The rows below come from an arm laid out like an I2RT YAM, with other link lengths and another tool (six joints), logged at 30 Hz.
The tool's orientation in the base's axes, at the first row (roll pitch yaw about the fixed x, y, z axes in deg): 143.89, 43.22, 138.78
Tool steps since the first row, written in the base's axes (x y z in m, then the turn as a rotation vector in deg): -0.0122, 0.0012, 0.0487, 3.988, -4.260, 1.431; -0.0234, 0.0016, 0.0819, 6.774, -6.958, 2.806; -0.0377, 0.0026, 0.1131, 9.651, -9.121, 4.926; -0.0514, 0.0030, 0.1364, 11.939, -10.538, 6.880; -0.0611, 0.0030, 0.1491, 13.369, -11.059, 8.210; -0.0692, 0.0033, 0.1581, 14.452, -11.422, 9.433; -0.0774, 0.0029, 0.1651, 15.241, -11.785, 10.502; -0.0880, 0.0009, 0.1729, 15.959, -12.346, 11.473; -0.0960, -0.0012, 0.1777, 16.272, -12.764, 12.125
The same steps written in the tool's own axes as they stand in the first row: -0.0261, 0.0192, -0.0384, -5.212, -2.195, 2.030; -0.0425, 0.0312, -0.0669, -8.976, -3.324, 3.250; -0.0555, 0.0422, -0.0967, -13.043, -3.645, 4.146; -0.0638, 0.0494, -0.1214, -16.316, -3.520, 4.725; -0.0672, 0.0527, -0.1367, -18.261, -3.077, 5.051; -0.0688, 0.0549, -0.1485, -19.866, -2.621, 5.174; -0.0692, 0.0557, -0.1592, -21.205, -2.298, 5.150; -0.0697, 0.0549, -0.1725, -22.533, -2.207, 5.112; -0.0696, 0.0533, -0.1819, -23.352, -2.221, 4.947
